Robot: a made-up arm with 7 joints.
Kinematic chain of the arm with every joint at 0, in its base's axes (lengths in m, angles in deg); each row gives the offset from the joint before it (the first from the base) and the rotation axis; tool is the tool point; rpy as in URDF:
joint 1: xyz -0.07 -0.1 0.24 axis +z
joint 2: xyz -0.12 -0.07 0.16 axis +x
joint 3: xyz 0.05 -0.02 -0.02 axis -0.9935 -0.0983 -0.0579
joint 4: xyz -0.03 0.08 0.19 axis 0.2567 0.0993 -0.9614
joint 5: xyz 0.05 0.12 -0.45 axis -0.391 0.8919 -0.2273
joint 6: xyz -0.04 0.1 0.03 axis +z
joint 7: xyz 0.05 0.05 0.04 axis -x
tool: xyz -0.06 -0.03 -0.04 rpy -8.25 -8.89 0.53
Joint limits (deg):
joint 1: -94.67..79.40
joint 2: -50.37..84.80
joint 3: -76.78..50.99
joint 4: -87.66..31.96
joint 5: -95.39..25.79
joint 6: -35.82..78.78
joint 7: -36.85..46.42
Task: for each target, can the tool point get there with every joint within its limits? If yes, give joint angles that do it. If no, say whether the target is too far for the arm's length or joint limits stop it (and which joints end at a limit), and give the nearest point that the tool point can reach.
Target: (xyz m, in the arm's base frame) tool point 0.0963 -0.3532 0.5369
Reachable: no: joint limits stop it (at a limit: joint 2, joint 3, joint 4, joint 6, joint 7) | nearest point 0.1336 -0.4101 0.4918 | short by 0.082 m
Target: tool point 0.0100 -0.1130 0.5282
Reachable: no: joint limits stop it (at a limit: joint 1, joint 3, joint 4, joint 6, joint 7) | nearest point 0.1101 -0.1183 0.6134 | short by 0.132 m
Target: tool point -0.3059 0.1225 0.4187
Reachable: yes | joints 22.86 -16.74 -56.61 4.02 -18.64 3.33 -3.78
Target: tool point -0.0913 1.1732 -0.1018
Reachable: no: too far | nearest point -0.0764 0.2819 0.2308 | short by 0.951 m
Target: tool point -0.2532 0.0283 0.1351
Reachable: yes | joints -8.08 17.20 -4.36 -51.72 -65.00 25.00 21.82
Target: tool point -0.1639 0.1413 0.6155
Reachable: yes | joints -17.56 34.37 -47.99 6.09 -61.46 39.74 29.06
